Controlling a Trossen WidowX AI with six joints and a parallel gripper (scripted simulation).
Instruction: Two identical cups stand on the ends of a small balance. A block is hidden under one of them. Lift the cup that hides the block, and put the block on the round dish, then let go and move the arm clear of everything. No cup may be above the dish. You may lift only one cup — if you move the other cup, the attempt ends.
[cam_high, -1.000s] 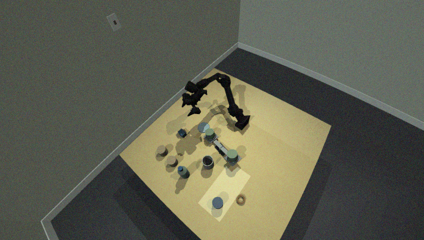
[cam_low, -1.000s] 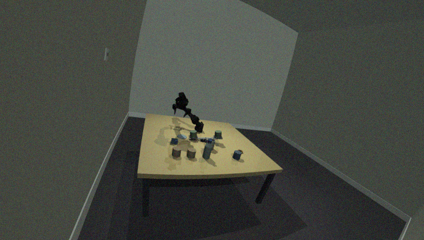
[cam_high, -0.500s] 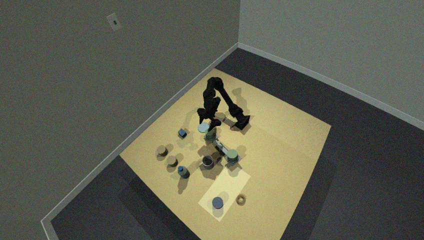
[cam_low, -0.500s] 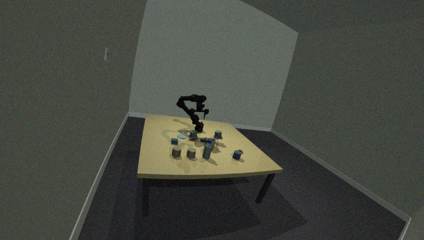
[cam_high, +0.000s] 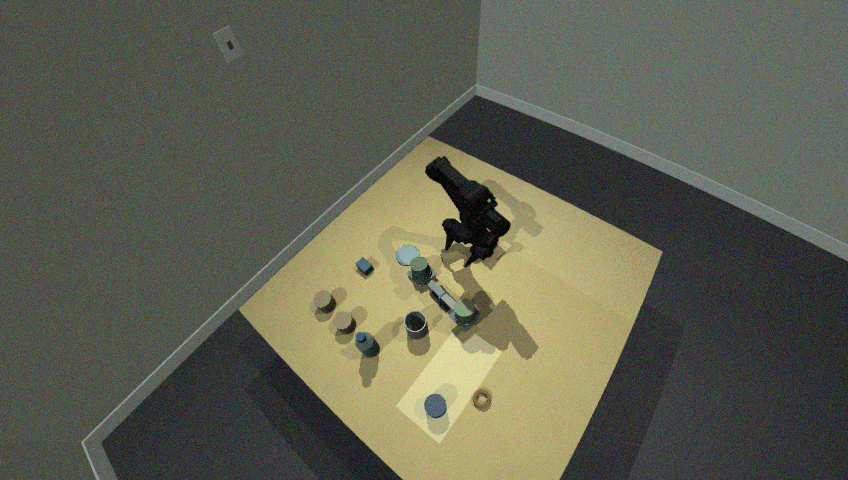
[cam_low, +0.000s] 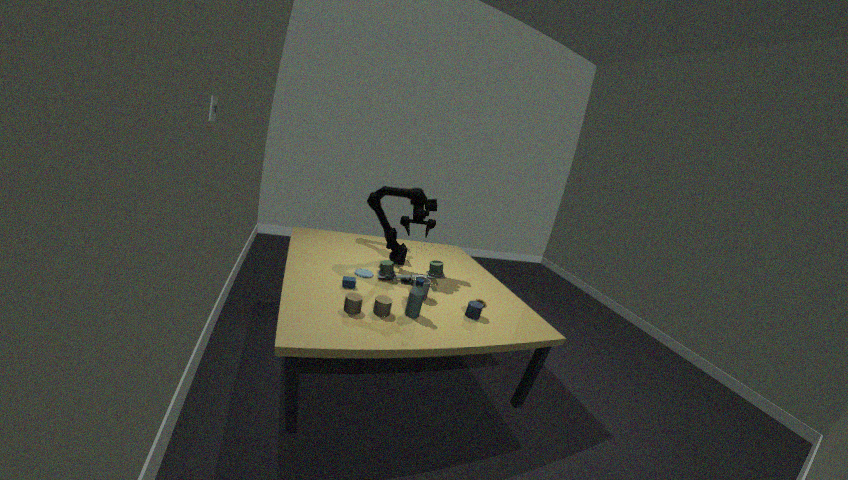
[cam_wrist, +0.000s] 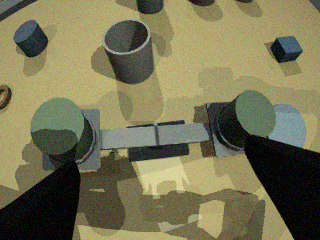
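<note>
Now: gripper tip 1 cm short of the green cup, 16 cm to the left of it and 18 cm above it. Round my gripper tip: balance: 7 cm ahead, 2 cm to the right, 22 cm below; balance beam: 6 cm ahead, 2 cm to the right, 20 cm below; grey mug: 22 cm ahead, 4 cm to the right, 20 cm below.
</note>
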